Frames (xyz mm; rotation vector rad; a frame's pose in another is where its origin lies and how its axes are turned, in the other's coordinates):
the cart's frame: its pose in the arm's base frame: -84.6 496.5 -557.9 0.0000 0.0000 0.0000
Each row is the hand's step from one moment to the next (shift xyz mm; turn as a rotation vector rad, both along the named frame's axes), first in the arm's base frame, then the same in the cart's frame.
Working: the arm's base frame: its pose in the cart's frame: 84.6 -496.5 557.9 0.0000 0.0000 0.0000

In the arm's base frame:
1: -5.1 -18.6 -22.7 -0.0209 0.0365 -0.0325
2: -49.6 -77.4 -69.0 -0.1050 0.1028 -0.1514
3: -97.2 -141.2 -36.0 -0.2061 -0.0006 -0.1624
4: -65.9 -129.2 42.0 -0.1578 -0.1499 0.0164
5: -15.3 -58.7 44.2 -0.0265 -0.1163 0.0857
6: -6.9 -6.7 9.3 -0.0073 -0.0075 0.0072
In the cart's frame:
1: -5.1 -18.6 -22.7 -0.0209 0.0365 -0.0325
2: -49.6 -77.4 -69.0 -0.1050 0.1028 -0.1514
3: -97.2 -141.2 -36.0 -0.2061 -0.0006 -0.1624
4: -65.9 -129.2 42.0 -0.1578 -0.1499 0.0164
5: -15.3 -58.7 44.2 -0.0265 -0.1163 0.0857
6: -6.9 -6.7 9.3 -0.0073 -0.0075 0.0072

